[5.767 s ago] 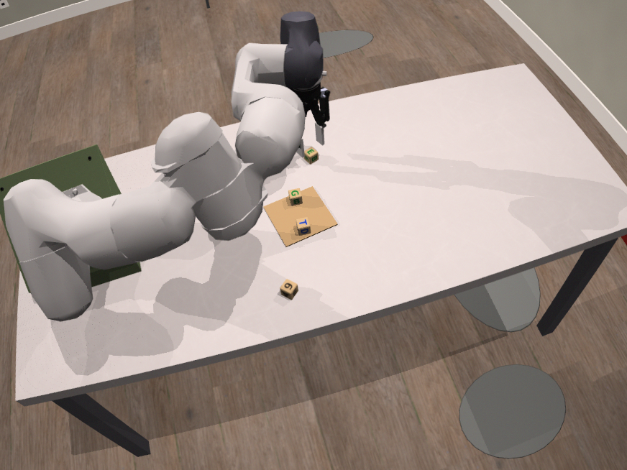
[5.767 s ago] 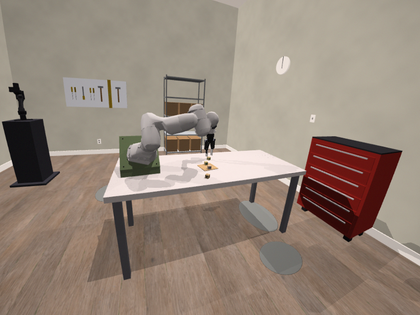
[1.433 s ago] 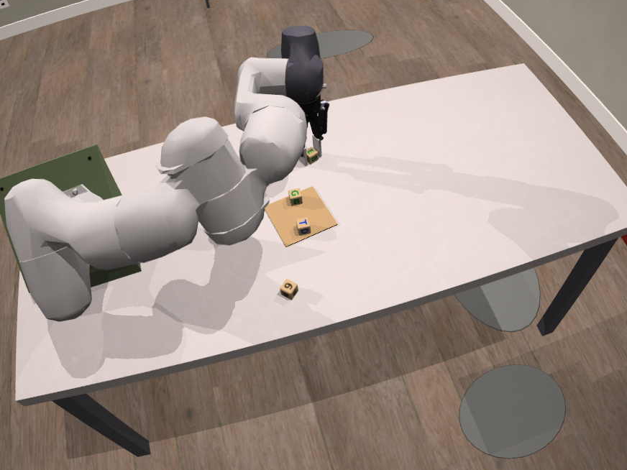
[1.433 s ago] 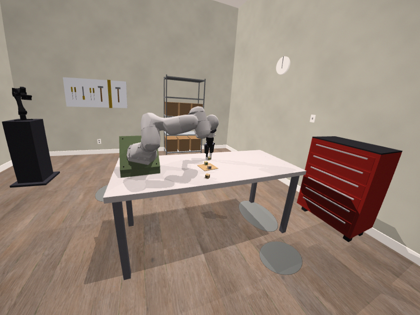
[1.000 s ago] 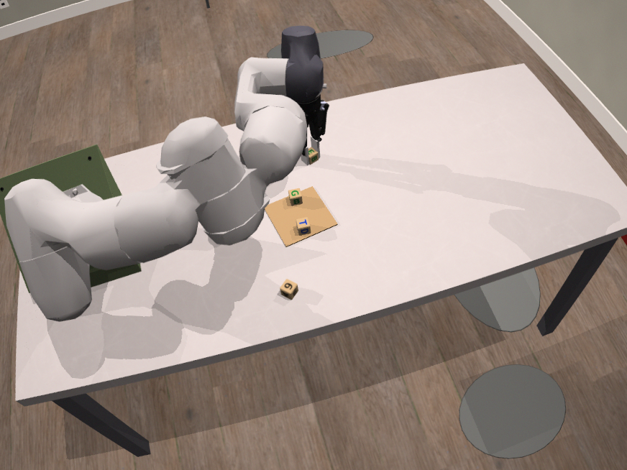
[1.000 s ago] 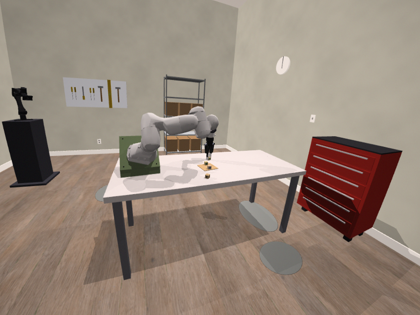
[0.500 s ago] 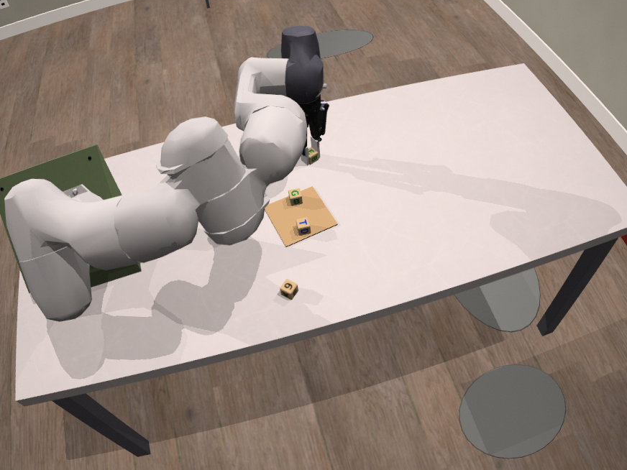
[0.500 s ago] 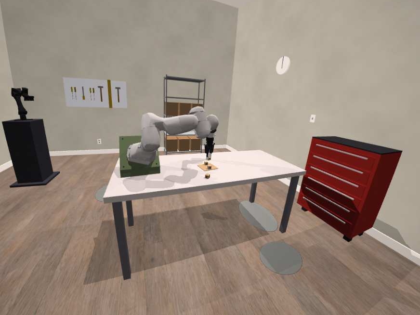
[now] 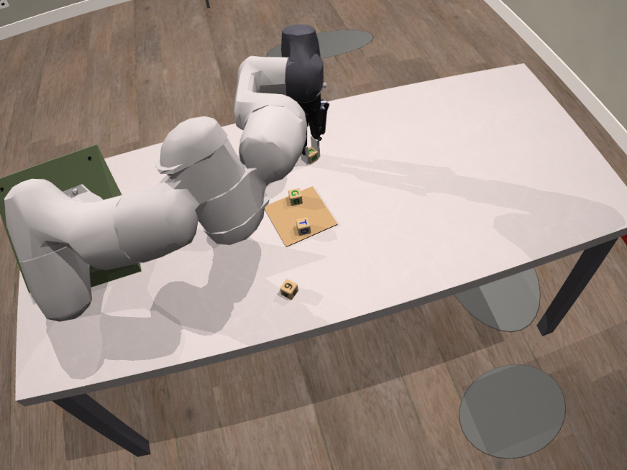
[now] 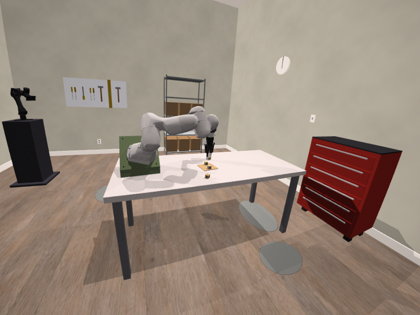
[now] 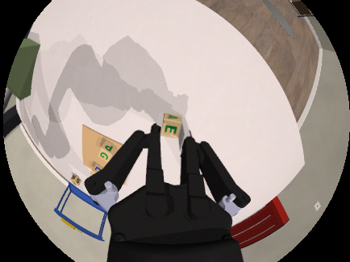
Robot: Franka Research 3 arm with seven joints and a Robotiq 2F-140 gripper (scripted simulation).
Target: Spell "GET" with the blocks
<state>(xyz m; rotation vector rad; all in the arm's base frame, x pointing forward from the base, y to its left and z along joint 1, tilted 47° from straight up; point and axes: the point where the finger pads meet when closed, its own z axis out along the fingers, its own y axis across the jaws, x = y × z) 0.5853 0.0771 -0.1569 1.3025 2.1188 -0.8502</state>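
The tan mat is 18 cm to the right of my hand, 7 cm behind it and 4 cm below it. From my hand the other things lie so: E block: 2 cm below; T block: 23 cm to the right, 8 cm behind, 2 cm below; G block: 13 cm to the right, 7 cm behind, 2 cm below.
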